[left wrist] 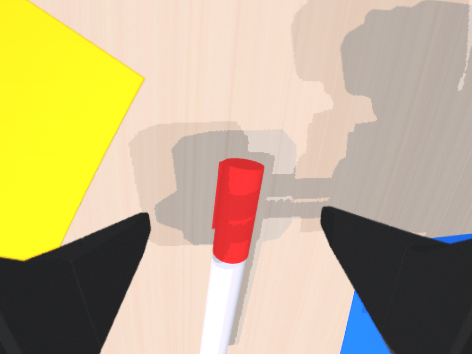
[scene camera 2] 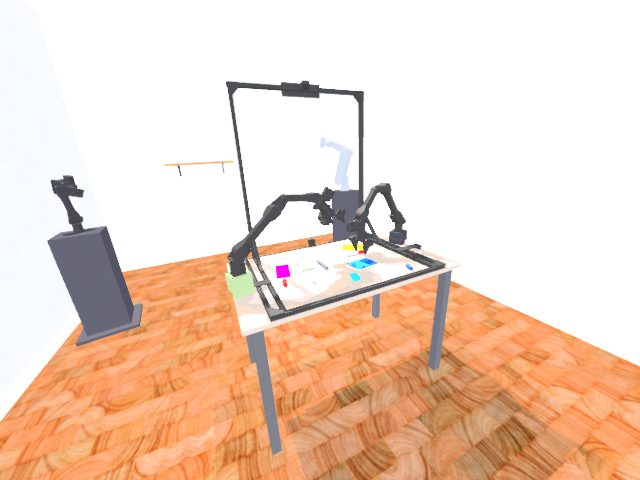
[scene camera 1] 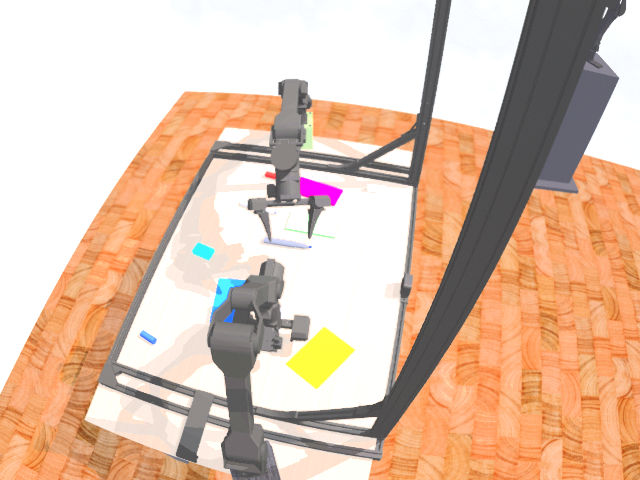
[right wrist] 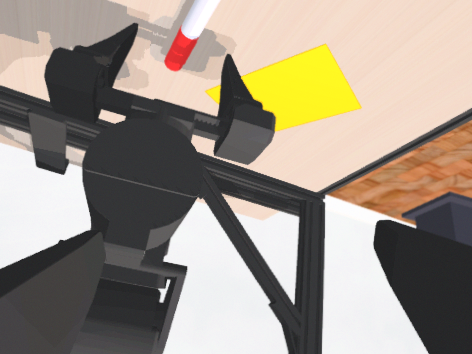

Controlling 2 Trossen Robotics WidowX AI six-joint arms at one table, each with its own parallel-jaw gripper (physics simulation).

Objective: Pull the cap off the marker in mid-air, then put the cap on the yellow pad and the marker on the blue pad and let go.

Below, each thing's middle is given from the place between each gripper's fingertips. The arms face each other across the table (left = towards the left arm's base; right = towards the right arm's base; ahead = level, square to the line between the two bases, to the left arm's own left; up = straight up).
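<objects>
The yellow pad [scene camera 1: 325, 352] is in my sight, and it is 230 mm below my right hand, 80 mm behind it and 190 mm to the left of it.
As for my left hand, it is 10 mm above the yellow pad, 40 mm to the right of it and 120 mm past it.
</objects>
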